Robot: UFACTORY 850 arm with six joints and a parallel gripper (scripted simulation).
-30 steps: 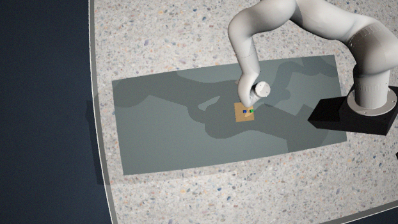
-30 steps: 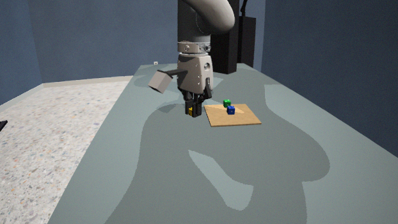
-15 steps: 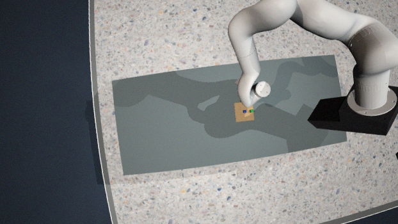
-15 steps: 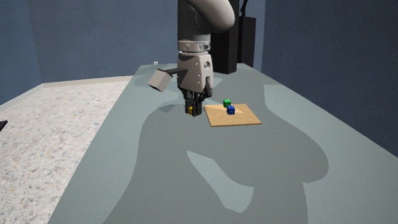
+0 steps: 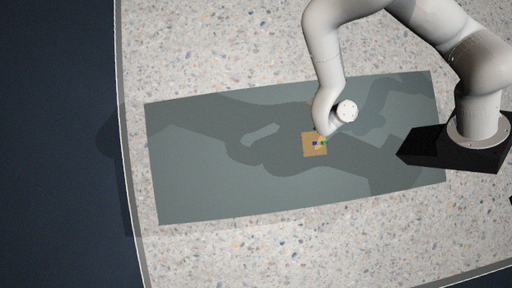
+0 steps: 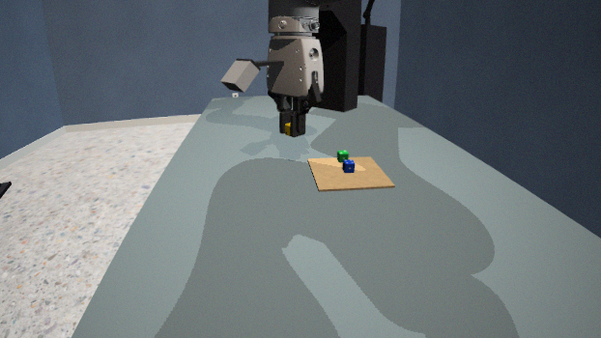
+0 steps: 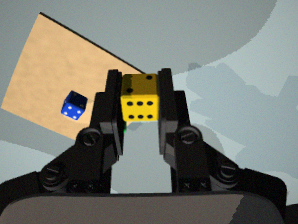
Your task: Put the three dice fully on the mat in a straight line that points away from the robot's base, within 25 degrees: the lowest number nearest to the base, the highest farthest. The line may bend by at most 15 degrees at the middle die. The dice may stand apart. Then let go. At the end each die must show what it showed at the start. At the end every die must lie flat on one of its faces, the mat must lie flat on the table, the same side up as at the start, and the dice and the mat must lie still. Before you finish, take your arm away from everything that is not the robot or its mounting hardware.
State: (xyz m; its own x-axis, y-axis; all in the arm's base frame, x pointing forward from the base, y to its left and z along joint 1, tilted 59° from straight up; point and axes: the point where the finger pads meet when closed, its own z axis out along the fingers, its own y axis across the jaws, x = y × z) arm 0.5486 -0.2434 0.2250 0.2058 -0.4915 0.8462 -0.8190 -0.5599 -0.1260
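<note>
My gripper is now 9 cm to the right of the blue die, 9 cm above it and 5 cm short of it. The rest, counted from my hand: tan mat: 10 cm below, 9 cm to the left, 5 cm ahead; yellow die: 1 cm below; green die: 12 cm to the left, 9 cm below, 1 cm ahead.
</note>
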